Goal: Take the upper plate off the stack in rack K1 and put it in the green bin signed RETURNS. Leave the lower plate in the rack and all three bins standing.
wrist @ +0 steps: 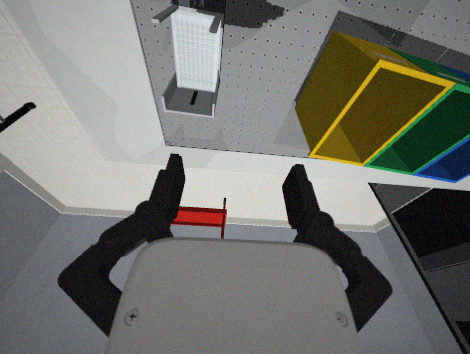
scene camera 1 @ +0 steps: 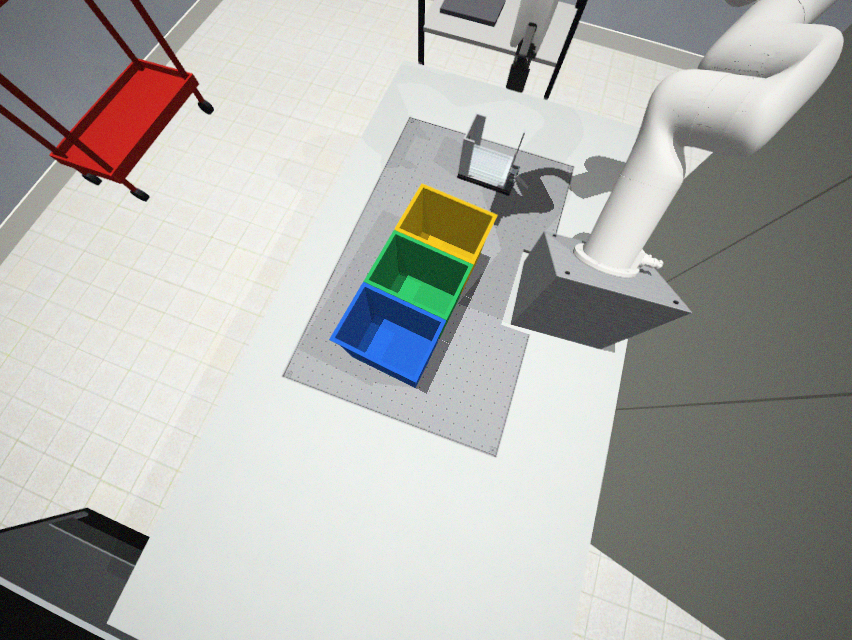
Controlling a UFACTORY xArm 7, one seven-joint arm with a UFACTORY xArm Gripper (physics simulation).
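Frame: origin at the arm's base, x ahead, y left, z up, level; centimetres.
Where they show: gripper, fingertip midpoint: (wrist: 236, 170) (scene camera 1: 520, 72); arm's base, link origin: (scene camera 1: 604, 261).
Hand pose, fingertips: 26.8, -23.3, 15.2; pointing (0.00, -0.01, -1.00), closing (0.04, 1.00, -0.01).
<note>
Things, the pixels of their centre, and the offset from my fingertips, as dx, dy, dz. Level surfaces: height alone.
- Rack K1, body centre: (wrist: 193, 56) (scene camera 1: 493, 156) +0.9, -8.0, -28.1
- green bin, body centre: (scene camera 1: 419, 290) (wrist: 401, 113) +7.7, +36.3, -26.1
- yellow bin, body centre: (scene camera 1: 443, 244) (wrist: 349, 100) +5.8, +23.3, -26.1
- blue bin, body centre: (scene camera 1: 392, 341) (wrist: 447, 125) +9.6, +49.3, -26.1
- grey perforated board, surface height: dz -35.0
- white table, surface height: dz -36.3
My gripper (scene camera 1: 518, 74) (wrist: 236, 170) is open and empty. In the scene view it shows edge-on beyond the table's far end, apart from the rack. Rack K1 (scene camera 1: 475, 141) stands near the far end of the perforated board. A pale, clear plate (scene camera 1: 491, 165) (wrist: 196, 52) lies in it; I cannot tell the upper plate from the lower one. The green bin (scene camera 1: 440, 267) (wrist: 440, 127) stands upright between the yellow bin (scene camera 1: 458, 217) (wrist: 327, 95) and the blue bin (scene camera 1: 351, 318) (wrist: 452, 162). The RETURNS sign cannot be read.
The grey perforated board (scene camera 1: 482, 372) (wrist: 250, 100) lies on the white table (scene camera 1: 378, 516). The arm's grey base block (scene camera 1: 592, 296) stands right of the bins. A red cart (scene camera 1: 130, 124) (wrist: 200, 216) stands on the floor. A black-legged stand (scene camera 1: 421, 41) is behind the table.
</note>
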